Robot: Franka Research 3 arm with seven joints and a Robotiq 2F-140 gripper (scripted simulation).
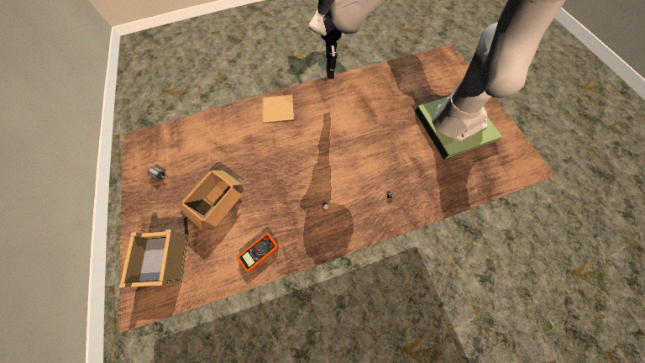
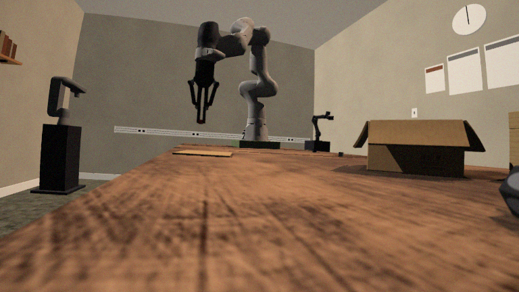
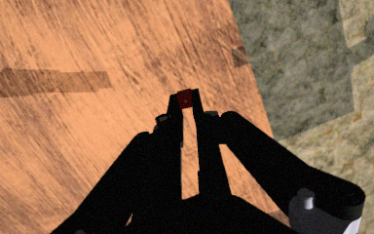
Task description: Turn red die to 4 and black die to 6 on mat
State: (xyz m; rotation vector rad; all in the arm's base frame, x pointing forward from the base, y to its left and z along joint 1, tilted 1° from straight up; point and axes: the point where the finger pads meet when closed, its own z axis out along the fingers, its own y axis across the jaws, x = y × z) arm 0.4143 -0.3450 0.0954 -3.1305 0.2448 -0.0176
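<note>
My gripper is now 10 mm short of the red die and 30 mm above it. Round my hand: tan mat (260 mm ahead, 20 mm to the left, 130 mm below); white die (190 mm ahead, 520 mm to the left, 130 mm below); black die (60 mm behind, 550 mm to the left, 130 mm below).
</note>
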